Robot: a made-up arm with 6 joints. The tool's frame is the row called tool. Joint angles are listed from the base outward.
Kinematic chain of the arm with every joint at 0, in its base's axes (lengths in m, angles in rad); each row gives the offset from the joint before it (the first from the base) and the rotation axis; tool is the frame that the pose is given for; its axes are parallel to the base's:
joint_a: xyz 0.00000 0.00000 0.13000 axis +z
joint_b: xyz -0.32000 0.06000 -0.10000 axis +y
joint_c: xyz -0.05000 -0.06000 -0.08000 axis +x
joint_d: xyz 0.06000 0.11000 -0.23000 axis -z
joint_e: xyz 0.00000 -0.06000 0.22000 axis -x
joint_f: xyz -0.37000 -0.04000 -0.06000 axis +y
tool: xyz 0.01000 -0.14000 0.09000
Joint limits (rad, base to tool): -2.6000..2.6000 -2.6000..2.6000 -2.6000..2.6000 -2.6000..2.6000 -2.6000..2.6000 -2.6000..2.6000
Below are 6 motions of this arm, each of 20 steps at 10 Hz.
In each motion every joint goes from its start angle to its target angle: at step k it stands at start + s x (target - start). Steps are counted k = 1, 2, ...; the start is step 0. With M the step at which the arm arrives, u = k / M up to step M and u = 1 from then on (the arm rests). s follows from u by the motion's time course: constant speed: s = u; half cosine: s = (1 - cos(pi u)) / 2; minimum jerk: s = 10 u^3 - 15 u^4 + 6 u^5.
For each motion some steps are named. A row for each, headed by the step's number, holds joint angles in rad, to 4 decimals.
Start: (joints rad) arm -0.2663 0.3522 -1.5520 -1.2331 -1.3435 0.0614
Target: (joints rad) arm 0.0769 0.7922 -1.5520 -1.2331 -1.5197 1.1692
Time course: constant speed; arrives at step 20
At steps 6, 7, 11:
6: -0.1633 0.4842 -1.5520 -1.2331 -1.3964 0.3937
7: -0.1462 0.5062 -1.5520 -1.2331 -1.4052 0.4491
11: -0.0775 0.5942 -1.5520 -1.2331 -1.4404 0.6707

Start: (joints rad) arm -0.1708 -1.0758 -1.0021 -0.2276 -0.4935 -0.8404
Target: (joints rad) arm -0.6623 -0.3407 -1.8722 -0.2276 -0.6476 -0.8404
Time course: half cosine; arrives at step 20
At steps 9, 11, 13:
9: -0.3781 -0.7657 -1.3691 -0.2276 -0.5585 -0.8404
11: -0.4550 -0.6508 -1.5052 -0.2276 -0.5826 -0.8404
13: -0.5281 -0.5414 -1.6347 -0.2276 -0.6055 -0.8404

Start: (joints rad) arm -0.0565 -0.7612 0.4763 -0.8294 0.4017 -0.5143
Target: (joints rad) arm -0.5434 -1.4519 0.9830 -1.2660 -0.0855 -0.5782
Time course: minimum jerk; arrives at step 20
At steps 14, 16, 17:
14: -0.4640 -1.3393 0.9004 -1.1948 -0.0060 -0.5678
16: -0.5152 -1.4119 0.9537 -1.2407 -0.0573 -0.5745
17: -0.5304 -1.4335 0.9695 -1.2544 -0.0725 -0.5765

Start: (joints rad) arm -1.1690 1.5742 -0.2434 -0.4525 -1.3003 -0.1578
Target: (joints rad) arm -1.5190 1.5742 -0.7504 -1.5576 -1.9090 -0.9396
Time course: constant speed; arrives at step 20
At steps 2, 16, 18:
2: -1.2040 1.5742 -0.2941 -0.5630 -1.3612 -0.2360
16: -1.4490 1.5742 -0.6490 -1.3366 -1.7873 -0.7832
18: -1.4840 1.5742 -0.6997 -1.4471 -1.8481 -0.8614

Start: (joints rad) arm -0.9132 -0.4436 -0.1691 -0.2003 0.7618 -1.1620
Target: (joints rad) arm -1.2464 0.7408 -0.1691 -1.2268 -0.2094 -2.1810
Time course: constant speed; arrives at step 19
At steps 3, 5, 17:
3: -0.9658 -0.2566 -0.1691 -0.3624 0.6085 -1.3229
5: -1.0009 -0.1319 -0.1691 -0.4704 0.5062 -1.4302
17: -1.2113 0.6161 -0.1691 -1.1187 -0.1072 -2.0737

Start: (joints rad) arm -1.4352 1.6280 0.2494 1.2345 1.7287 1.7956
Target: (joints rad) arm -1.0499 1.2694 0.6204 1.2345 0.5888 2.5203
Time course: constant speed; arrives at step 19
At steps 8, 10, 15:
8: -1.2730 1.4770 0.4056 1.2345 1.2487 2.1007
10: -1.2324 1.4393 0.4447 1.2345 1.1288 2.1770
15: -1.1310 1.3449 0.5423 1.2345 0.8288 2.3677

